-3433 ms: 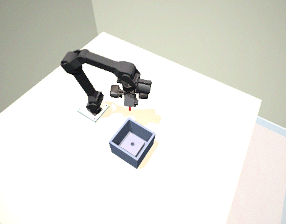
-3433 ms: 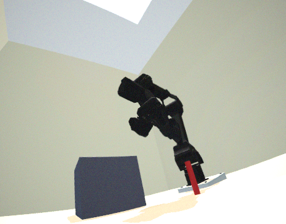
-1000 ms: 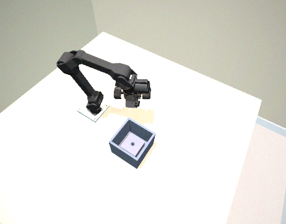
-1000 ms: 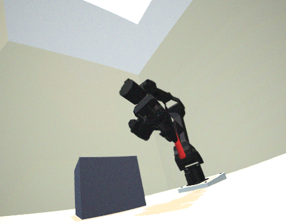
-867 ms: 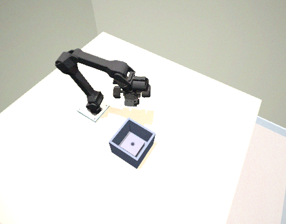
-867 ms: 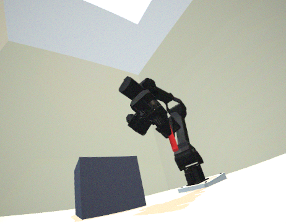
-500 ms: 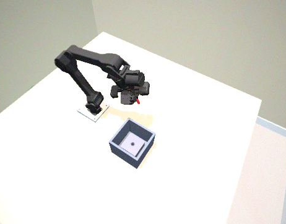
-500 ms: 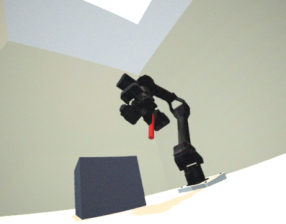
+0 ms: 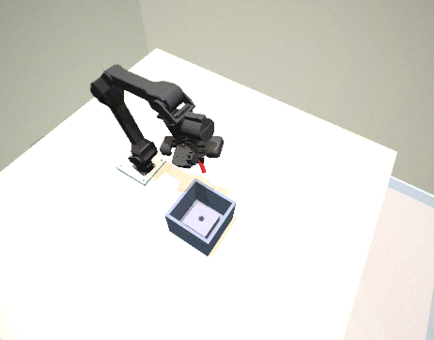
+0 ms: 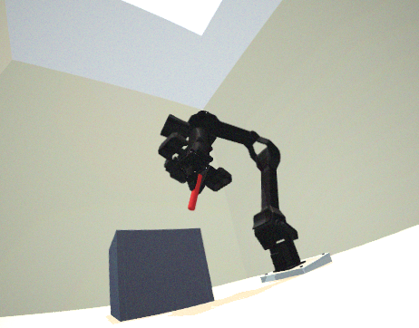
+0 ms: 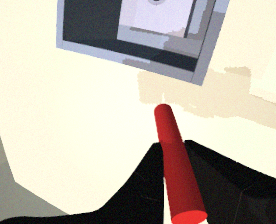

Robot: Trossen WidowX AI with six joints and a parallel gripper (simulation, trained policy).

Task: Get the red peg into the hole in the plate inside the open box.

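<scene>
Right now the pale plate is 160 mm below my gripper tip, 100 mm to the right of it and 80 mm ahead of it. Also, from my gripper tip: red peg right at my gripper tip.
</scene>
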